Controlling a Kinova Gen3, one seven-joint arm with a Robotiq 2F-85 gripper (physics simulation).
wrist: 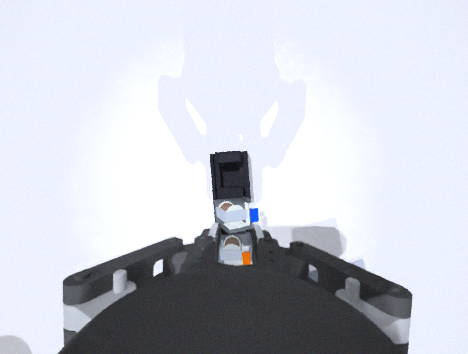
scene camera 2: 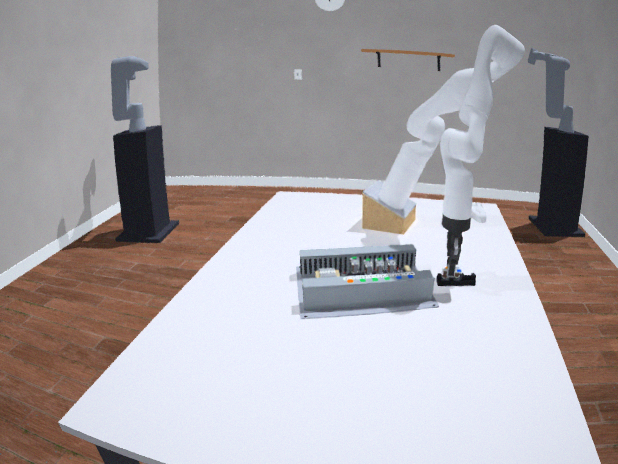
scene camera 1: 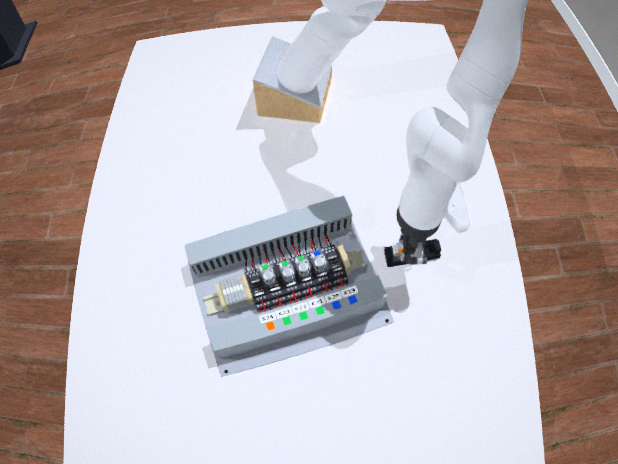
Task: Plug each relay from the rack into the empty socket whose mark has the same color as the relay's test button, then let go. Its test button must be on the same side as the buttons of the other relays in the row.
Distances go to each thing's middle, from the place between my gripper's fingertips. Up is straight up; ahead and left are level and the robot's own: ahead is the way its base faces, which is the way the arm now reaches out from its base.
My hand is 1 cm to the left of the orange-button relay (wrist: 235,249). Round my hand: black relay rack (wrist: 229,170) 2 cm to the left, 2 cm below.
